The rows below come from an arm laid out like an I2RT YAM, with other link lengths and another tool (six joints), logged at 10 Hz.
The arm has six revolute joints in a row. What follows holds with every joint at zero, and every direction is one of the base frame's. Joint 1 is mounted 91.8 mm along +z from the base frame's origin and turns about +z. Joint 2 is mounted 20.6 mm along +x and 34.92 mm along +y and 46.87 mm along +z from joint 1 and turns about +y. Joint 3 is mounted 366.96 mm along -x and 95.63 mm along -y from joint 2 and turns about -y. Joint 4 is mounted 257.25 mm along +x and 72.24 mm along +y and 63 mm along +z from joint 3 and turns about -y. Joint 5 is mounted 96.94 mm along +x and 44.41 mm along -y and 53.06 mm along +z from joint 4 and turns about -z. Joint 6 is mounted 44.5 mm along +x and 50.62 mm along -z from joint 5 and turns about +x. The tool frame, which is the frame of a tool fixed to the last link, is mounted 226 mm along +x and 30 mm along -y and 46 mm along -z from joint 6; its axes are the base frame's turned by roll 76.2, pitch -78.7 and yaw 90 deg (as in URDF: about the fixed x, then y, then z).
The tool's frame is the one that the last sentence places.
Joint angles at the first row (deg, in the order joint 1, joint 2, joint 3, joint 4, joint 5, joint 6):
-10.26, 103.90, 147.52, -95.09, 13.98, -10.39
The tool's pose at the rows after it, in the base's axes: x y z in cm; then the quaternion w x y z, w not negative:
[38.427 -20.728 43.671 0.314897 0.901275 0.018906 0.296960]
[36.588 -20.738 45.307 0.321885 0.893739 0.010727 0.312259]
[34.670 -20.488 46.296 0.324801 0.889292 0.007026 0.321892]
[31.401 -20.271 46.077 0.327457 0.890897 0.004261 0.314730]
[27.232 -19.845 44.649 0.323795 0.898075 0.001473 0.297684]
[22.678 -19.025 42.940 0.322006 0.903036 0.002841 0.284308]
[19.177 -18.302 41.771 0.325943 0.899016 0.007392 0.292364]
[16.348 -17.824 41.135 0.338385 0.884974 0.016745 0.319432]
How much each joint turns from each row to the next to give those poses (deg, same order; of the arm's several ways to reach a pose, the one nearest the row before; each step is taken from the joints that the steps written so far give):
-0.02, -3.24, -0.26, -1.70, 0.04, -0.38
-0.24, -3.03, -0.81, 0.00, 0.40, 0.03
-0.11, -3.15, -1.81, 0.00, 0.06, -0.05
-0.40, -4.79, -5.44, -0.01, 0.35, 0.03
-1.07, -5.92, -7.94, 0.01, -0.44, 0.02
-0.32, -7.02, -8.76, 0.13, 0.00, -0.04
0.01, -7.43, -8.33, 2.03, 0.00, -0.84
0.01, -8.22, -8.02, 3.65, 0.01, -2.18

